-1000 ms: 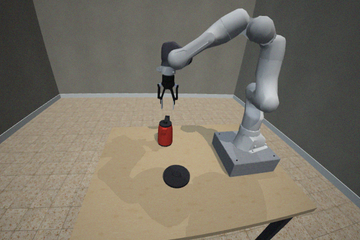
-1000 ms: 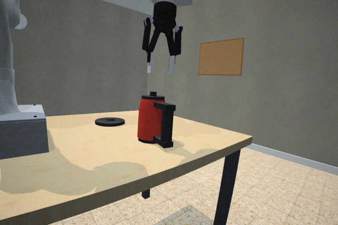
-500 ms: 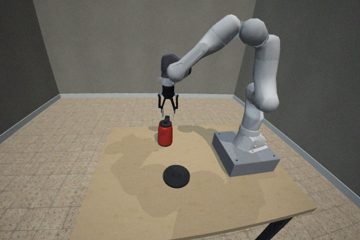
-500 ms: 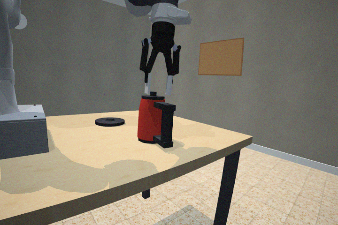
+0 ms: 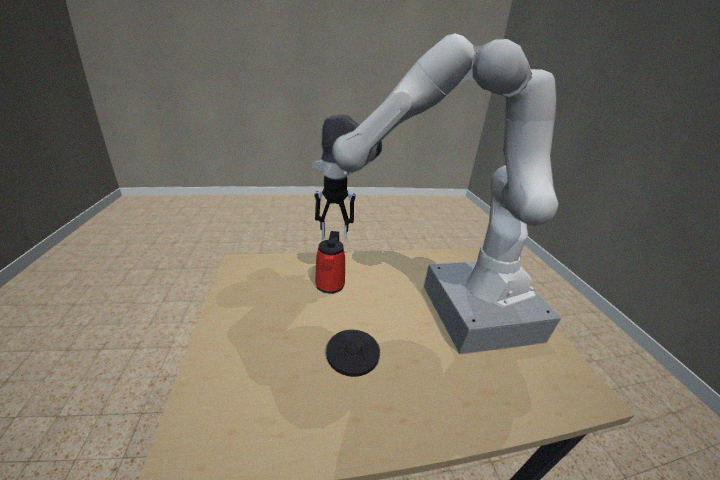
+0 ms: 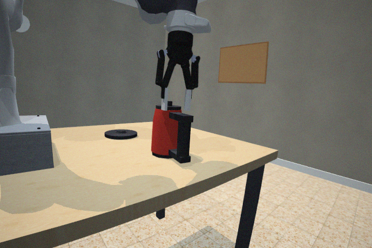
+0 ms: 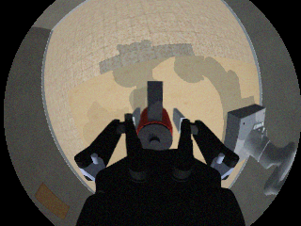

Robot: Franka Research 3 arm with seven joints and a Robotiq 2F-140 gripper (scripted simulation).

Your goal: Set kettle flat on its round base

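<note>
Right now the red kettle is 100 mm below my hand, 30 mm to the left of it and 10 mm ahead of it. Also, from my hand: round black base: 370 mm to the left, 170 mm below, 10 mm behind.
</note>
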